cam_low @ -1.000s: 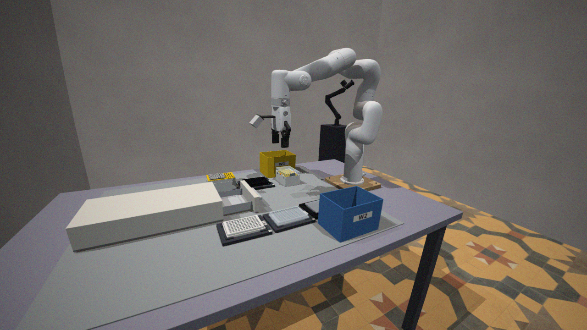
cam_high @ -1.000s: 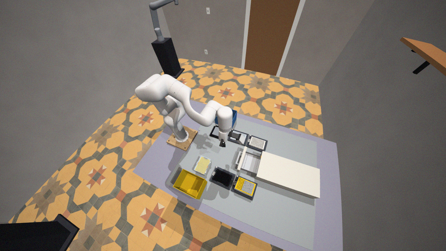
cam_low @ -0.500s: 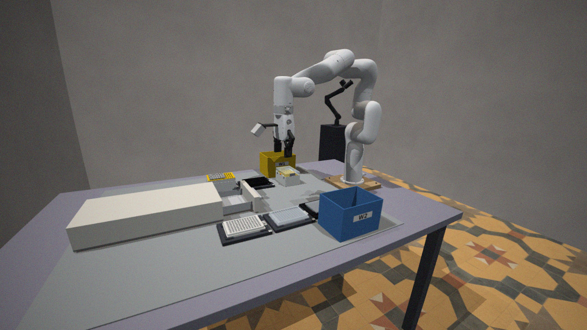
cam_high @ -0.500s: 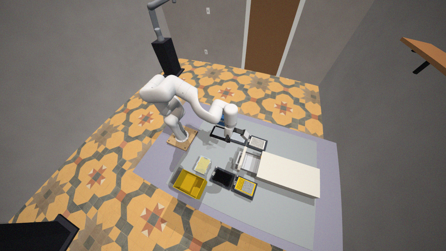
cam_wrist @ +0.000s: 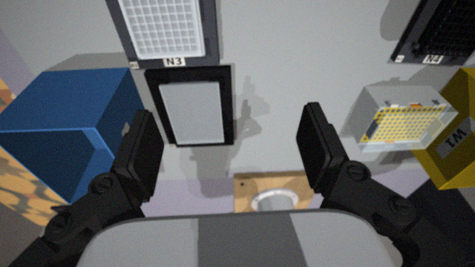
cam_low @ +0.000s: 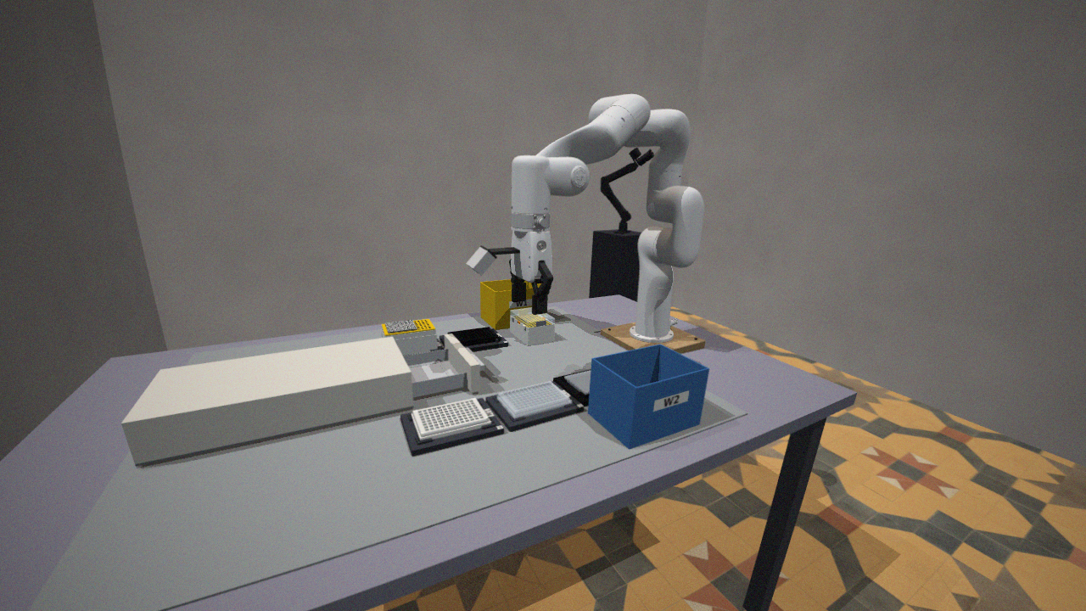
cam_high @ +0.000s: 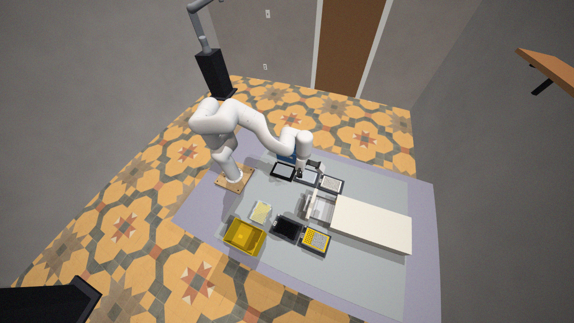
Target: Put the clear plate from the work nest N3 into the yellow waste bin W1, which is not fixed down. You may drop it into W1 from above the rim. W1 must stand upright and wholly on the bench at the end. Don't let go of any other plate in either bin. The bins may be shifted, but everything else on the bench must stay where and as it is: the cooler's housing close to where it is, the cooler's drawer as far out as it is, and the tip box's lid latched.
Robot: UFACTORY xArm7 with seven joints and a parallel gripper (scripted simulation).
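Now: the clear plate 3 cm ahead of my hand, 7 cm to the left of it and 18 cm below it. Also, from my hand: blue bin W2 (13 cm behind, 22 cm to the left, 16 cm below); then white plate (20 cm ahead, 5 cm to the left, 18 cm below); then drawer (21 cm ahead, 14 cm to the right, 17 cm below).
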